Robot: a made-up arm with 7 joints.
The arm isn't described. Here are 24 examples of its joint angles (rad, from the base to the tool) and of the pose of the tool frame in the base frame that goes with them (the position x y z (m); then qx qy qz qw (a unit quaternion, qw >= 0)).
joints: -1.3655 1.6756 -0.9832 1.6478 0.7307 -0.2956 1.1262
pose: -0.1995 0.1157 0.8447 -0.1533 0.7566 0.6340 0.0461
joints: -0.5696 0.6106 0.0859 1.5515 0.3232 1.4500 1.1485
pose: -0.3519 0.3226 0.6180 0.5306 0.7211 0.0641 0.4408
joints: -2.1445 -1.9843 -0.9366 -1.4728 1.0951 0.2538 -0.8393
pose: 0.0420 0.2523 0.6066 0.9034 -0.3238 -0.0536 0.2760
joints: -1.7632 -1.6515 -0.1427 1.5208 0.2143 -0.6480 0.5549
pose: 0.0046 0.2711 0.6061 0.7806 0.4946 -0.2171 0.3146
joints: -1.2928 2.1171 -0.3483 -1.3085 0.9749 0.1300 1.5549
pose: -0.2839 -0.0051 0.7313 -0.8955 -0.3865 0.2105 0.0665
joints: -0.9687 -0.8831 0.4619 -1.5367 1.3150 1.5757 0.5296
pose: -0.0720 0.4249 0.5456 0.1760 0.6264 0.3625 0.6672
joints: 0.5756 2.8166 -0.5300 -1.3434 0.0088 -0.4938 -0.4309
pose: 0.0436 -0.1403 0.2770 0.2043 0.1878 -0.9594 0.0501
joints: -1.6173 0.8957 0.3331 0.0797 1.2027 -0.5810 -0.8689
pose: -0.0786 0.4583 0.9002 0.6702 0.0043 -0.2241 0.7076
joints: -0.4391 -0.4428 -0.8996 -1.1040 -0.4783 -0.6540 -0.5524
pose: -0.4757 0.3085 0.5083 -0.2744 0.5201 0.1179 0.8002
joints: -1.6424 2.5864 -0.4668 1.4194 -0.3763 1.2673 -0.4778
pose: -0.1916 0.2676 0.6438 0.3230 -0.4871 0.7762 0.2362
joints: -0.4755 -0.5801 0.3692 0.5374 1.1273 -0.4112 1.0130
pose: -0.2186 0.3573 0.5744 0.9095 0.1403 -0.0023 0.3914
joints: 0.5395 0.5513 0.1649 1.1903 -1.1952 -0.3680 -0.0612
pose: -0.1912 0.0686 0.1786 0.5481 0.0576 -0.7583 0.3483
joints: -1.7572 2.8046 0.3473 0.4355 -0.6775 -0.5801 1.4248
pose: -0.2721 0.0585 0.5778 -0.0896 -0.0009 0.9849 0.1480
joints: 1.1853 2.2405 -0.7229 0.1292 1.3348 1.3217 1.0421
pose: -0.1150 -0.1551 0.4124 0.0674 0.3155 0.4347 0.8408
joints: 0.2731 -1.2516 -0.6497 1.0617 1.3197 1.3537 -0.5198
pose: -0.1974 0.2204 0.2880 0.0948 0.1412 -0.7458 0.6441
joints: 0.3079 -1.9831 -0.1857 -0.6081 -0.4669 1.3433 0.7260
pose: -0.0212 0.1529 0.3556 0.2622 -0.3600 -0.8895 0.1024
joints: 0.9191 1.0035 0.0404 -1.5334 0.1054 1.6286 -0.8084
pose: -0.2066 -0.2453 -0.0189 -0.0022 -0.3385 -0.4004 0.8515
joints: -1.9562 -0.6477 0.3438 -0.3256 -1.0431 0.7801 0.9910
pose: 0.2235 0.4120 0.6006 0.3302 0.4730 -0.8105 0.1018
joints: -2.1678 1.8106 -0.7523 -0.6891 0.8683 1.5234 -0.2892
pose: -0.0750 0.1935 0.8001 0.2868 0.4630 -0.7333 0.4070
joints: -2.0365 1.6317 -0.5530 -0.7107 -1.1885 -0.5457 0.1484
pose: -0.2441 0.0690 0.8315 0.2444 0.3850 0.7630 0.4580
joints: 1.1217 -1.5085 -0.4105 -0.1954 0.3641 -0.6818 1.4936
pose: -0.1282 0.2093 0.3597 0.6834 0.1210 0.0763 0.7159
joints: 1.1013 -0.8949 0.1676 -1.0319 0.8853 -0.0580 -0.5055
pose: -0.0275 0.2294 0.2002 0.4402 -0.5403 -0.3647 0.6174
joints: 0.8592 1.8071 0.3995 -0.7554 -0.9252 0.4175 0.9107
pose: -0.1708 -0.4065 0.2506 -0.4126 0.3949 0.5882 0.5726
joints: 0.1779 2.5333 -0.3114 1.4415 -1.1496 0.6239 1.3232
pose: -0.1869 -0.0590 0.4008 0.6664 0.0831 -0.6346 0.3825
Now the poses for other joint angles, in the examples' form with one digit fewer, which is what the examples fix.
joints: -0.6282 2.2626 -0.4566 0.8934 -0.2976 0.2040 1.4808
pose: -0.316 -0.039 0.565 -0.429 0.448 0.748 0.237
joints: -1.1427 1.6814 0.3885 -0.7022 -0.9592 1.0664 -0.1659
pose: -0.549 0.164 0.693 0.390 0.293 0.314 0.814
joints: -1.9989 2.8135 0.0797 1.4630 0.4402 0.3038 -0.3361
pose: -0.255 0.211 0.685 -0.443 0.408 -0.795 0.068
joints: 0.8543 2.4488 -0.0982 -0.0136 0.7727 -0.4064 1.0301
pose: -0.073 -0.248 0.442 -0.536 0.666 0.496 0.151
